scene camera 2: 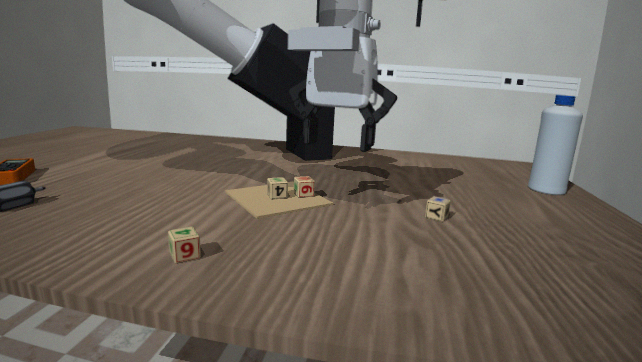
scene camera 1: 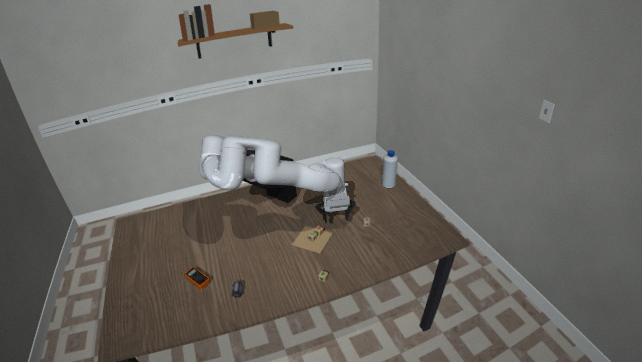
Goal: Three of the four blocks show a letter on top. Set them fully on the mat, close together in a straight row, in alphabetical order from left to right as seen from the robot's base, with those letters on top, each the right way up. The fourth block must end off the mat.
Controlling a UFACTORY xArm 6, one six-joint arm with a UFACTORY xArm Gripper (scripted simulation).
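Observation:
Visible to me in scene camera 2: a tan mat (scene camera 2: 255,200), a white bottle (scene camera 2: 560,124).

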